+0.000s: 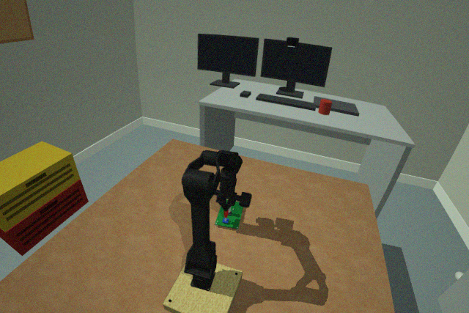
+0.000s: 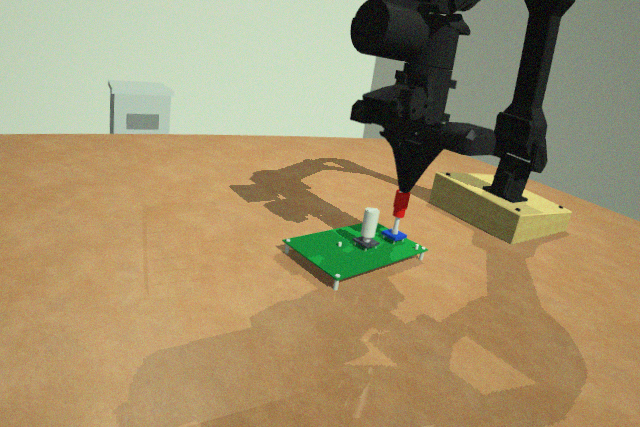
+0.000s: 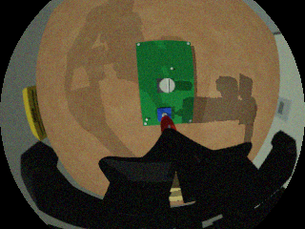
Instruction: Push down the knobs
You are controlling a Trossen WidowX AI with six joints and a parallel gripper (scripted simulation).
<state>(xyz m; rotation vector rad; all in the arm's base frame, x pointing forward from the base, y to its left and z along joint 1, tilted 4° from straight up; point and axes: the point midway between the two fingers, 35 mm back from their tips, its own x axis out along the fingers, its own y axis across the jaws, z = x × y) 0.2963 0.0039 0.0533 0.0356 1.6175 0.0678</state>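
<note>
My gripper tip is now 10 mm above the red knob. Also, from my gripper tip: white knob: 50 mm ahead, 30 mm below.
</note>
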